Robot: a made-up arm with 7 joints. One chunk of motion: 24 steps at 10 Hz.
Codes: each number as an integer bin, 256 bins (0 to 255) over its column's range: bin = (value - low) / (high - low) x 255, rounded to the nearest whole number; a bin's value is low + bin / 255 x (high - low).
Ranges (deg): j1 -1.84..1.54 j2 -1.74..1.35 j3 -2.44..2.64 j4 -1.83..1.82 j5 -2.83..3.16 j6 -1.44..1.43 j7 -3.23..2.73
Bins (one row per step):
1: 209 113 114 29 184 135 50
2: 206 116 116 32 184 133 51
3: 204 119 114 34 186 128 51
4: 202 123 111 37 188 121 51
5: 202 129 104 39 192 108 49
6: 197 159 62 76 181 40 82
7: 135 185 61 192 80 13 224
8: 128 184 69 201 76 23 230
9: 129 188 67 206 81 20 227
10: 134 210 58 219 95 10 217
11: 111 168 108 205 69 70 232
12: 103 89 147 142 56 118 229
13: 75 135 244 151 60 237 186
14: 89 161 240 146 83 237 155
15: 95 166 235 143 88 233 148
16: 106 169 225 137 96 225 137
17: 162 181 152 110 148 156 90
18: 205 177 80 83 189 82 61
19: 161 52 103 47 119 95 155
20: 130 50 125 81 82 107 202
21: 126 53 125 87 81 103 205
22: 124 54 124 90 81 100 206
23: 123 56 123 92 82 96 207
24: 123 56 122 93 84 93 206
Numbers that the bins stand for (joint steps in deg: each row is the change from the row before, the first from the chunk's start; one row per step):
1: 0.930 -0.371 -0.169 -1.415 1.492 0.079 -2.061
2: 0.891 -0.334 -0.129 -1.372 1.492 0.057 -2.038
3: 0.864 -0.298 -0.169 -1.343 1.539 0.001 -2.038
4: 0.837 -0.250 -0.229 -1.300 1.586 -0.078 -2.038
5: 0.837 -0.177 -0.368 -1.272 1.680 -0.224 -2.085
6: 0.771 0.187 -1.205 -0.742 1.422 -0.990 -1.313
7: -0.051 0.502 -1.225 0.918 -0.951 -1.294 2.005
8: -0.143 0.490 -1.065 1.047 -1.045 -1.181 2.146
9: -0.130 0.538 -1.105 1.119 -0.927 -1.215 2.076
10: -0.064 0.805 -1.285 1.305 -0.598 -1.327 1.842
11: -0.369 0.296 -0.288 1.104 -1.209 -0.652 2.192
12: -0.475 -0.662 0.488 0.203 -1.515 -0.112 2.122
13: -0.846 -0.104 2.421 0.331 -1.421 1.227 1.117
14: -0.660 0.211 2.341 0.260 -0.880 1.227 0.393
15: -0.581 0.272 2.242 0.217 -0.763 1.182 0.229
16: -0.435 0.308 2.042 0.131 -0.575 1.092 -0.028
17: 0.307 0.453 0.588 -0.255 0.647 0.316 -1.126
18: 0.877 0.405 -0.846 -0.642 1.610 -0.517 -1.804
19: 0.294 -1.110 -0.388 -1.157 -0.035 -0.371 0.393
20: -0.117 -1.134 0.050 -0.671 -0.904 -0.236 1.491
21: -0.170 -1.098 0.050 -0.585 -0.927 -0.281 1.561
22: -0.196 -1.086 0.030 -0.542 -0.927 -0.315 1.585
23: -0.210 -1.061 0.010 -0.513 -0.904 -0.360 1.608
24: -0.210 -1.061 -0.010 -0.499 -0.857 -0.393 1.585

